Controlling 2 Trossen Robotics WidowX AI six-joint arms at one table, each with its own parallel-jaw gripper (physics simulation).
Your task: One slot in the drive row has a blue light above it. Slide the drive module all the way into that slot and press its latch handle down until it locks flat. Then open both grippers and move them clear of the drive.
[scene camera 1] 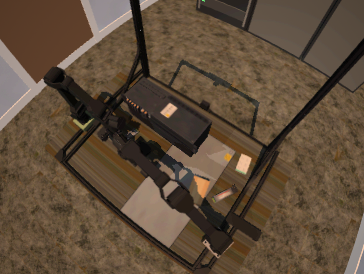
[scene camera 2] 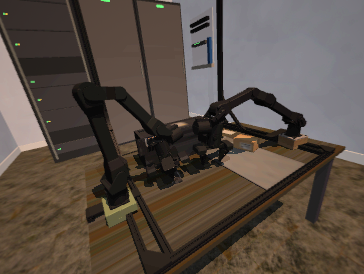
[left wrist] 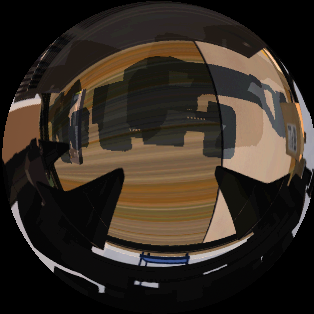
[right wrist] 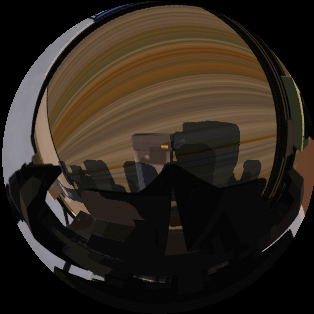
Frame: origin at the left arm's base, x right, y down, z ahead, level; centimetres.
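Seen in the pictures: left gripper, fingertip midpoint: [scene camera 2: 211, 163] [left wrist: 171, 171] [right wrist: 55, 166]; right gripper, fingertip midpoint: [scene camera 2: 172, 178] [left wrist: 68, 145] [right wrist: 170, 168]; left arm's base, link origin: [scene camera 1: 218, 242] [scene camera 2: 293, 135]; right arm's base, link origin: [scene camera 1: 83, 118] [scene camera 2: 118, 200].
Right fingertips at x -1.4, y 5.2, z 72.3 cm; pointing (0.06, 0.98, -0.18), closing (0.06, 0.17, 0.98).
Note:
Offsets run from my right fingertips to a thing's middle. "spot": to the spot under its first point. Level surfaces: height alone.
The drive module @(dx +3.5, dy +0.5, dz -1.4 cm) [right wrist: 152, 156] [left wrist: 76, 126] is a narrow dark unit with a small orange tab. It lies on the striped table top in front of the black drive chassis @(dx +24.8, dy -7.8, dz -10.1 cm) [scene camera 1: 167, 117] [scene camera 2: 140, 136]. My right gripper [right wrist: 170, 168] [scene camera 2: 170, 166] is shut, with its fingertips together low over the near end of the module. My left gripper [left wrist: 171, 171] [scene camera 2: 212, 156] is open and empty. It hangs over the table to the right of the module, near the grey mat's edge. A row of orange latch handles @(dx +14.9, dy -16.0, dz -0.8 cm) [scene camera 1: 137, 107] marks the chassis slots.
A grey mat @(dy +0.7 cm) [scene camera 1: 154, 212] [scene camera 2: 262, 166] covers the table's right part, with a cardboard box @(dx +11.0, dy -2.2, dz -48.4 cm) [scene camera 1: 201, 185] [scene camera 2: 246, 142] [left wrist: 292, 131] on it. A white card @(dx +39.5, dy +0.9, dz -54.6 cm) [scene camera 1: 243, 163] and a small stick-shaped part @(spot: dx +20.6, dy +0.0, dz -58.2 cm) [scene camera 1: 224, 193] lie beyond. Black frame rails and posts [scene camera 1: 140, 41] ring the table.

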